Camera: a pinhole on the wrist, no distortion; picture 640 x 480 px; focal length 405.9 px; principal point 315.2 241.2 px. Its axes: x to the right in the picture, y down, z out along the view. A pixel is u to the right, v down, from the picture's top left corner.
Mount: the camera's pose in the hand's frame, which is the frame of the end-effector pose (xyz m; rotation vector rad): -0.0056 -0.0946 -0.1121 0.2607 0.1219 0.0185
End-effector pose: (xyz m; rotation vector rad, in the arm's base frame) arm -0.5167 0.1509 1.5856 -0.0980 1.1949 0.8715
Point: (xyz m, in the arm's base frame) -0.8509 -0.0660 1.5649
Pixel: behind the camera
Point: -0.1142 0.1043 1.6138
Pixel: 259 176
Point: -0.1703 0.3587 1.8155
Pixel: 231 433
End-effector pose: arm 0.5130 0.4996 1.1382 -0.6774 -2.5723 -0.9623
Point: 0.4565 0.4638 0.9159
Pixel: 176 229
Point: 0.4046 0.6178 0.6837
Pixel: 216 254
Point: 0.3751 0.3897 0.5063
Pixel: 127 69
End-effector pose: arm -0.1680 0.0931 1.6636 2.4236 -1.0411 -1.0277
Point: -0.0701 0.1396 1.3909
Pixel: 494 144
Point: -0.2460 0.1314 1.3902
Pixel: 351 307
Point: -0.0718 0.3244 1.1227
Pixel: 383 27
